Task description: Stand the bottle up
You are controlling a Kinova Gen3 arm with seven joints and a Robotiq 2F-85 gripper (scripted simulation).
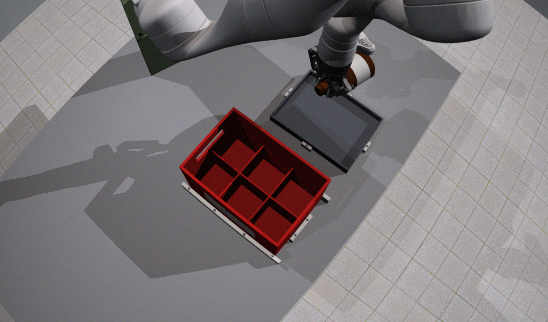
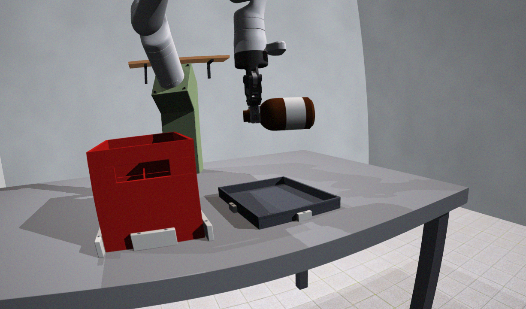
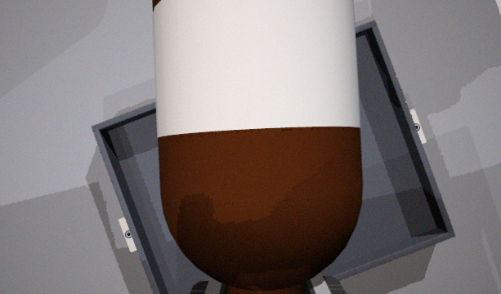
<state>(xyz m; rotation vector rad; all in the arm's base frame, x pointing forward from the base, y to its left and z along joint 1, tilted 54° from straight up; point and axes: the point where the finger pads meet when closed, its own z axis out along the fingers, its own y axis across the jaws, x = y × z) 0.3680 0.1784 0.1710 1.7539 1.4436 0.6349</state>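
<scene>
My hand is 50 mm to the right of the bottle and 20 mm short of it. Round my hand: red crate 260 mm to the right, 120 mm below, 20 mm behind; then tray 190 mm below, 20 mm to the left, 20 mm ahead.
</scene>
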